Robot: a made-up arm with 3 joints. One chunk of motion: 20 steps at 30 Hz.
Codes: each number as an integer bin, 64 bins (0 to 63) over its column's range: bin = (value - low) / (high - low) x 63, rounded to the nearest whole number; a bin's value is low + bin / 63 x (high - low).
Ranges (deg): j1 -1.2..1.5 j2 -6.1..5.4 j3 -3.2..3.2
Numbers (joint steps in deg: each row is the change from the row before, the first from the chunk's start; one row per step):
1: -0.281 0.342 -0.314
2: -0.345 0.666 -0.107
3: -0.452 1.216 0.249
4: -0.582 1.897 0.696
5: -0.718 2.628 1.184
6: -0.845 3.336 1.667
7: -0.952 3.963 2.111
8: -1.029 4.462 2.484
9: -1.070 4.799 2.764
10: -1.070 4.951 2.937
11: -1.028 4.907 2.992
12: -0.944 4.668 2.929
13: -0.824 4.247 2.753
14: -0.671 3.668 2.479
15: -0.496 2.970 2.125
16: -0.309 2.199 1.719
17: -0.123 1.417 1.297
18: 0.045 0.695 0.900
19: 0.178 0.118 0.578
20: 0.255 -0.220 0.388
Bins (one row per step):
1: 21 35 28
2: 20 37 30
3: 17 40 34
4: 14 44 38
5: 11 48 43
6: 8 52 48
7: 6 55 52
8: 4 58 56
9: 3 60 59
10: 3 61 60
11: 4 60 61
12: 6 59 60
13: 9 57 59
14: 12 54 56
15: 16 50 52
16: 21 45 48
17: 25 41 44
18: 29 37 40
19: 32 34 37
20: 34 32 35

